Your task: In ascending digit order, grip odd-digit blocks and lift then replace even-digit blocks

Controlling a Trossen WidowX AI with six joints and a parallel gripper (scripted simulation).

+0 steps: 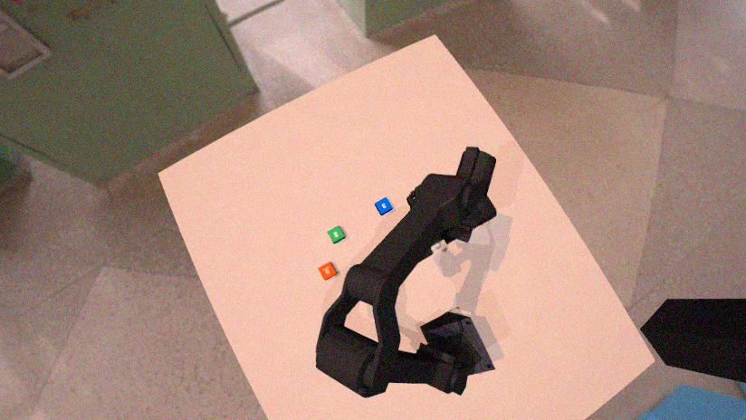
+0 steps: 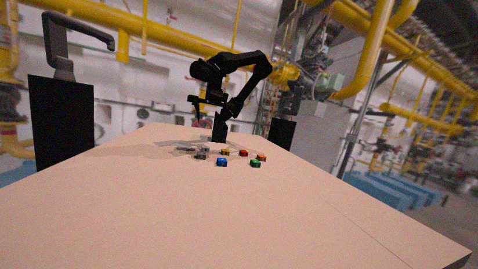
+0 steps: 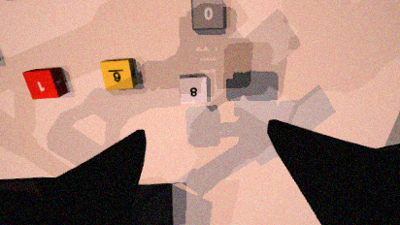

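My gripper tip is 8 cm short of the grey block, 3 cm to the left of it and 12 cm above it. The rest, counted from my gripper tip: blue block 14 cm ahead, 4 cm to the left, 12 cm below; then yellow block 3 cm ahead, 9 cm to the left, 12 cm below; then white block 12 cm below.
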